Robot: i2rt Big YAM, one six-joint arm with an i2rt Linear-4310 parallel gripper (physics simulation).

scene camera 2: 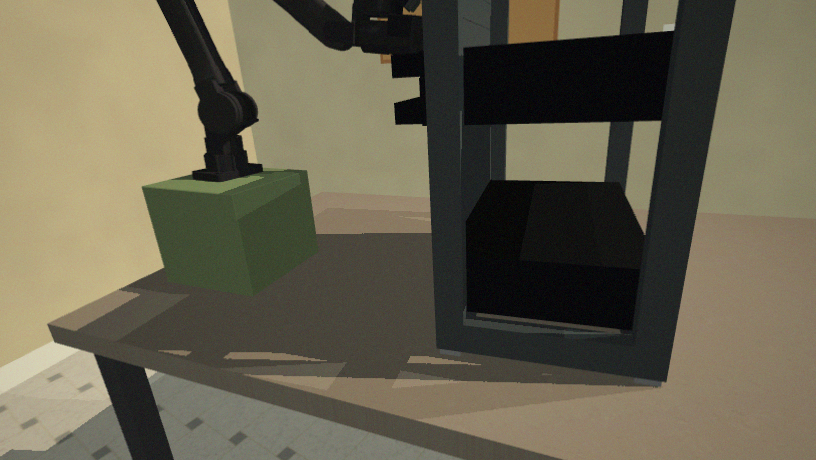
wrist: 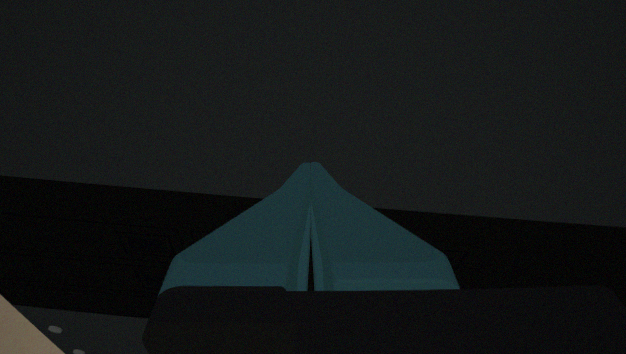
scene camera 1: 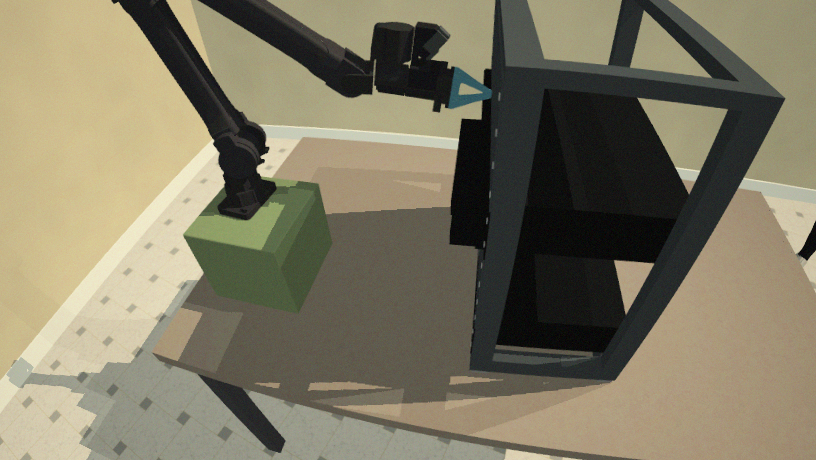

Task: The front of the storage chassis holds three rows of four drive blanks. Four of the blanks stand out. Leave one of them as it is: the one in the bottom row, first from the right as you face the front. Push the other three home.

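Places are measured from the arm's base along level axes (x down, y back, z left), in centimetres.
Where they show: gripper, fingertip midpoint: (wrist: pixel 310 177) (scene camera 1: pixel 491 94); arm's base at its link origin: (scene camera 2: pixel 229 175) (scene camera 1: pixel 248 200).
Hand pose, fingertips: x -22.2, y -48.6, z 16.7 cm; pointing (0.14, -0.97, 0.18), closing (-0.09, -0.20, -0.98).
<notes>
Each offset is from my fingertips to the centre of the thing. "spot": to the spot under its first point. Level surfaces: height alone.
The storage chassis @(spot: dx +5.4, dy -20.3, dz -25.7 cm) (scene camera 1: pixel 600 234) (scene camera 2: pixel 565 80) is a black box in the upper part of the rack. Dark pieces stand out from its front: a dark block @(spot: dx +1.7, dy -1.1, dz -24.6 cm) (scene camera 1: pixel 468 182) in scene camera 1, and an upper dark piece @(spot: dx +3.1, dy -1.6, dz -28.5 cm) (scene camera 2: pixel 406 66) and a lower dark piece @(spot: dx +8.7, dy -1.6, dz -28.5 cm) (scene camera 2: pixel 409 113) in scene camera 2. Which rows and columns they belong to cannot be told. My gripper (scene camera 1: pixel 490 93) (wrist: pixel 310 177) is shut and empty, its blue tips at the upper front, close to or touching it. The rack post hides the tips in scene camera 2. The wrist view is too dark to separate single blanks.
The grey rack (scene camera 1: pixel 508 171) (scene camera 2: pixel 448 228) has a front post beside the gripper. A second black box @(spot: dx +28.2, dy -22.2, dz -17.2 cm) (scene camera 1: pixel 577 291) (scene camera 2: pixel 548 285) sits low in it. The arm's base stands on a green block (scene camera 1: pixel 245 274) (scene camera 2: pixel 200 240) on the brown table @(dx +42.3 cm) (scene camera 1: pixel 371 297) (scene camera 2: pixel 354 297).
</notes>
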